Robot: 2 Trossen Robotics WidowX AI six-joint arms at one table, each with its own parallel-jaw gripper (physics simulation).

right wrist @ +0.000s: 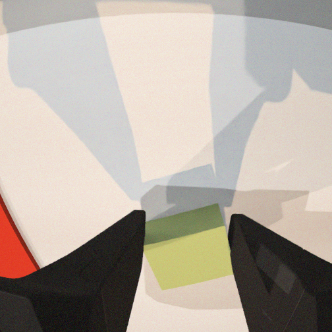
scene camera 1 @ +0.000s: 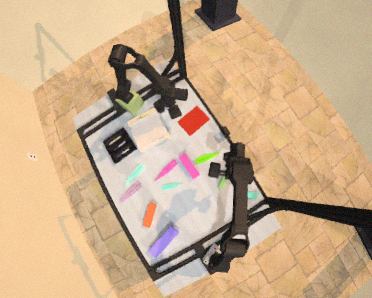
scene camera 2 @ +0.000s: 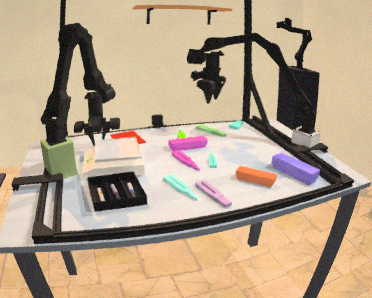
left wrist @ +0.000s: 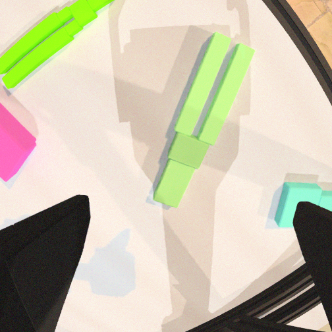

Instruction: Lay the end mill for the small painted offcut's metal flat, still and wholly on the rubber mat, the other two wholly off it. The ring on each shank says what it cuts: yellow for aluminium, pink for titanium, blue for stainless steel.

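Pixels of known places: left gripper, fingertip midpoint: (scene camera 2: pixel 211 101); right gripper, fingertip midpoint: (scene camera 1: pixel 172 108); left arm's base at its link origin: (scene camera 1: pixel 217 259) (scene camera 2: pixel 307 130); right arm's base at its link origin: (scene camera 1: pixel 126 97) (scene camera 2: pixel 56 140).
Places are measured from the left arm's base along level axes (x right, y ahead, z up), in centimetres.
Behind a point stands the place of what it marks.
The small painted offcut (right wrist: pixel 187 257), a yellow-green block, is on the table between the fingers of my right gripper (right wrist: pixel 187 223) (scene camera 2: pixel 98 139) @(x 52.2, y 65.7, z -6.6 cm). The fingertips meet its two sides; it is hidden in scene camera 2. The red rubber mat (scene camera 1: pixel 194 120) @(x 53.2, y 51.4, z -7.1 cm) (scene camera 2: pixel 128 136) @(x 54.6, y 50.0, z -7.3 cm) (right wrist: pixel 11 250) lies flat beside it with nothing on it. The black tray (scene camera 2: pixel 120 201) @(x 9.9, y 80.5, z -5.2 cm) has three compartments. They hold an end mill with a yellowish ring (scene camera 2: pixel 100 193) @(x 17.8, y 82.6, z -5.9 cm), one with a pinkish ring (scene camera 2: pixel 114 190) @(x 17.3, y 78.1, z -6.1 cm) and one with a blue ring (scene camera 2: pixel 131 188) @(x 15.3, y 73.5, z -6.0 cm). My left gripper (left wrist: pixel 197 211) (scene camera 2: pixel 212 97) @(x 36.6, y 20.9, z 6.4 cm) is open and empty, high above a light green peg (left wrist: pixel 189 150).
A cream scale (scene camera 1: pixel 149 131) @(x 33.0, y 66.4, z -1.2 cm) (scene camera 2: pixel 117 168) @(x 25.3, y 72.1, z -4.0 cm) stands by the right arm's base, behind the tray in scene camera 2. A magenta block (scene camera 2: pixel 188 143) @(x 28.8, y 40.3, z -4.9 cm), an orange block (scene camera 2: pixel 256 176) @(x -4.1, y 42.3, z -4.8 cm), a purple block (scene camera 2: pixel 295 168) @(x -11.2, y 29.4, z -3.8 cm) and several coloured pegs lie further right. A black rail frame edges the table.
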